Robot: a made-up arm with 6 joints.
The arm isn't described. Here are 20 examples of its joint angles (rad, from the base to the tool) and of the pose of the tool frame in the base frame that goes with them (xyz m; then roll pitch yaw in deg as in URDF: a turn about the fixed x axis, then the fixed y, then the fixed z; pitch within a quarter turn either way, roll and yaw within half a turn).
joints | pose
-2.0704 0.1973 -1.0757 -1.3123 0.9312 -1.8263 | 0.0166 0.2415 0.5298 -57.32 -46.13 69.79
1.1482 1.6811 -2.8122 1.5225 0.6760 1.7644 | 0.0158 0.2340 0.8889 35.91 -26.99 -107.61
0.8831 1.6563 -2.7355 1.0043 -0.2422 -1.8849 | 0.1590 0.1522 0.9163 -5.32 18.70 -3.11
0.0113 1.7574 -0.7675 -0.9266 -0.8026 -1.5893 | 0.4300 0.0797 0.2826 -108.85 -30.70 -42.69
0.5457 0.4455 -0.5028 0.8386 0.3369 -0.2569 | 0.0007 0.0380 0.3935 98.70 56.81 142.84
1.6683 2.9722 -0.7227 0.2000 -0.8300 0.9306 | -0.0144 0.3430 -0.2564 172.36 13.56 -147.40
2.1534 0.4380 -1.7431 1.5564 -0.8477 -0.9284 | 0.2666 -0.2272 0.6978 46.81 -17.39 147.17
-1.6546 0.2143 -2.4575 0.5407 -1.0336 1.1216 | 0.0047 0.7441 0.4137 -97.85 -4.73 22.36
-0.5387 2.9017 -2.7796 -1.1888 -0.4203 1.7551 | 0.7457 -0.3884 0.1720 76.95 57.86 70.45
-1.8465 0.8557 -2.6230 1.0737 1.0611 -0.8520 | 0.1807 0.2713 0.8025 -51.81 18.89 -110.43
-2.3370 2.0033 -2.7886 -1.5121 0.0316 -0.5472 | -0.3377 -0.3448 0.7975 -37.21 -16.32 112.98
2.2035 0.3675 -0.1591 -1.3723 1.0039 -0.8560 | 0.1162 0.0238 0.2719 -109.76 -47.13 -7.19
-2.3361 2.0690 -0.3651 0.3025 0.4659 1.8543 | -0.1364 -0.1672 0.0667 -151.97 8.60 -75.46
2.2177 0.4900 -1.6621 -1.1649 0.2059 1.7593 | 0.1715 -0.1862 0.7442 21.66 12.59 161.82
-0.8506 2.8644 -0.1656 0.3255 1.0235 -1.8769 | 0.0968 -0.0564 0.0557 64.21 -0.28 -156.26
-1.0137 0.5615 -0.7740 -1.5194 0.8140 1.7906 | -0.0808 -0.0494 0.5084 69.65 61.29 -33.53
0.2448 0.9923 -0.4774 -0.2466 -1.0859 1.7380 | 0.1581 0.0685 0.4840 53.86 5.13 115.76
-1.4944 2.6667 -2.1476 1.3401 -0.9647 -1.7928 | -0.0460 -0.7644 0.1422 -95.99 49.52 126.49
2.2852 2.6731 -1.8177 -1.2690 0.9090 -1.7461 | -0.3667 0.5727 -0.0095 138.33 -37.12 117.12
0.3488 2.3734 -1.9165 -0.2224 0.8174 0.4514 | 0.6413 0.2109 0.1643 -178.20 24.36 -178.56
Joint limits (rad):
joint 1: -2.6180..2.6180
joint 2: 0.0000..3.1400
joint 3: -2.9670..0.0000
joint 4: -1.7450..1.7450
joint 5: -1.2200..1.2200
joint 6: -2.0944..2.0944
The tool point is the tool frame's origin. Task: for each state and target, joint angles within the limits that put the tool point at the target. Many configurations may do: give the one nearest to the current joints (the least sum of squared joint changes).
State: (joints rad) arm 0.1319 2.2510 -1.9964 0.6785 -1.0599 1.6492
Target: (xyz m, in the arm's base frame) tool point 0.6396 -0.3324 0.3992
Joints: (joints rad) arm -0.3799 2.3654 -2.0765 0.7069 -1.0073 1.6492
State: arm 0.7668 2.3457 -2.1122 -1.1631 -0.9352 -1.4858
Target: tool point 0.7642 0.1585 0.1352
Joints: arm 0.0985 2.6605 -2.0967 -1.1215 -0.7821 -1.4858
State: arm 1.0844 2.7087 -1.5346 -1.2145 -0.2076 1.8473
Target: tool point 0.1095 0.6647 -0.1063
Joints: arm 1.3614 2.7358 -1.6349 -1.2107 -0.2585 1.8473
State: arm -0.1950 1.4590 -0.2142 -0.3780 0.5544 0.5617
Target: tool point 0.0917 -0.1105 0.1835
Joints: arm -0.5607 1.4745 -0.2568 -0.5721 0.6872 0.5617
